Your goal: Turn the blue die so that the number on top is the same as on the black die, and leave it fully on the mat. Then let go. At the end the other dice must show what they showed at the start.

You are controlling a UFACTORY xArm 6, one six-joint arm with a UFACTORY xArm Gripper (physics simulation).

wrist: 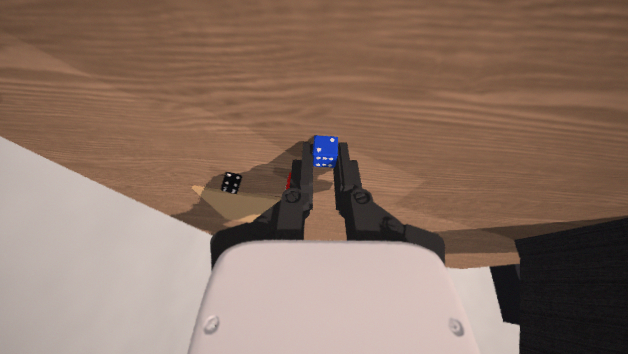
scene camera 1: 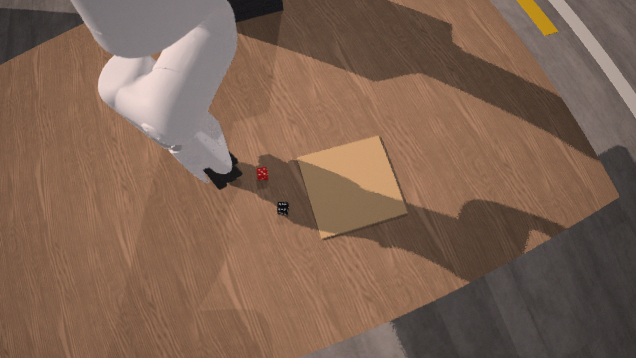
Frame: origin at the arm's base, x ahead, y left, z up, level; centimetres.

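Seen in the pictures: gripper, fingertip midpoint: point(wrist: 323, 156) point(scene camera 1: 232, 171).
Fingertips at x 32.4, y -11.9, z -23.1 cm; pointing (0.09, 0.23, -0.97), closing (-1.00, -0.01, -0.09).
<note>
A point is followed by its place in that frame.
The gripper point(scene camera 1: 225, 177) {y -11.9, x 32.4, z -23.1 cm} point(wrist: 325, 148) {y -11.9, x 32.4, z -23.1 cm} is shut on the blue die point(wrist: 326, 150) {y -14.0, x 32.3, z -22.2 cm}, which sits between its fingertips. In the wrist view the blue die has two pips on its upper visible face and six on the face below that. In scene camera 1 the blue die is hidden by the gripper. The black die point(scene camera 1: 283, 208) {y -6.1, x 41.8, z -21.9 cm} point(wrist: 231, 183) {y -6.9, x 41.1, z -22.3 cm} stands on the table in shadow, near the mat's left edge in scene camera 1. The square tan mat point(scene camera 1: 350, 200) {y 4.0, x 43.9, z -23.1 cm} point(wrist: 232, 206) {y 3.3, x 44.9, z -23.1 cm} lies flat, partly shaded.
A red die point(scene camera 1: 262, 173) {y -7.3, x 35.1, z -21.9 cm} point(wrist: 288, 181) {y -8.3, x 35.3, z -22.5 cm} stands between the gripper and the mat in scene camera 1; a finger partly covers it in the wrist view. A black block point(scene camera 1: 257, 8) {y 2.2, x 0.4, z -21.1 cm} point(wrist: 575, 285) {y 0.5, x 1.8, z -17.0 cm} is at the table's far side. The wooden table point(scene camera 1: 165, 280) {y -28.1, x 45.9, z -23.5 cm} ends beyond the mat.
</note>
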